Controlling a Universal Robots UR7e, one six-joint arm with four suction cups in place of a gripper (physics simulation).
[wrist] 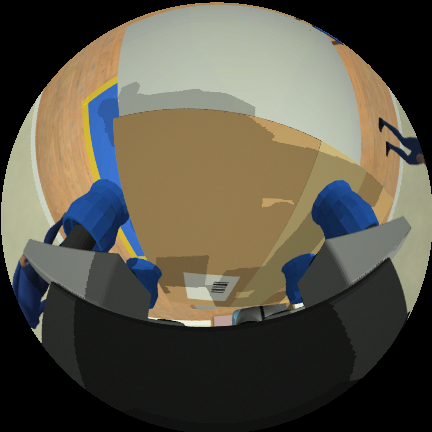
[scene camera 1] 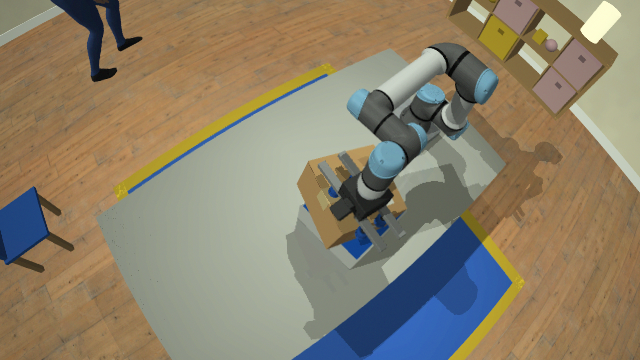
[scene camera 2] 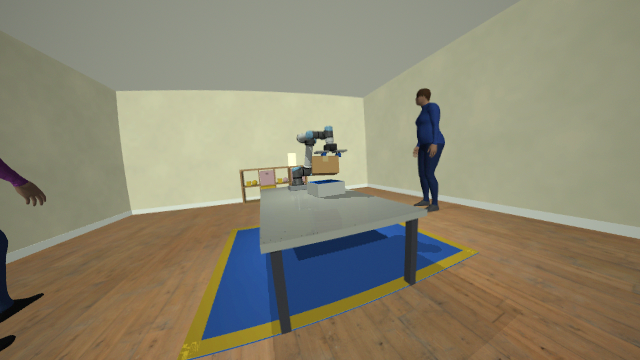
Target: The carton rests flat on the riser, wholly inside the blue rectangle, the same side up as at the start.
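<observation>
The brown carton is upright and looks about level. In scene camera 2 a gap shows between it and the white riser below. The blue rectangle on the riser's top shows past the carton's edges; its middle is hidden. My gripper is over the carton and holds it by suction. In the wrist view the right cups are over the tape strip and the left cups are at or past the carton's left edge. The riser does not show there.
The riser stands on the grey table. The arm's base is behind it. A shelf unit is at the back wall. A person stands beyond the table, and a blue chair is at the far left.
</observation>
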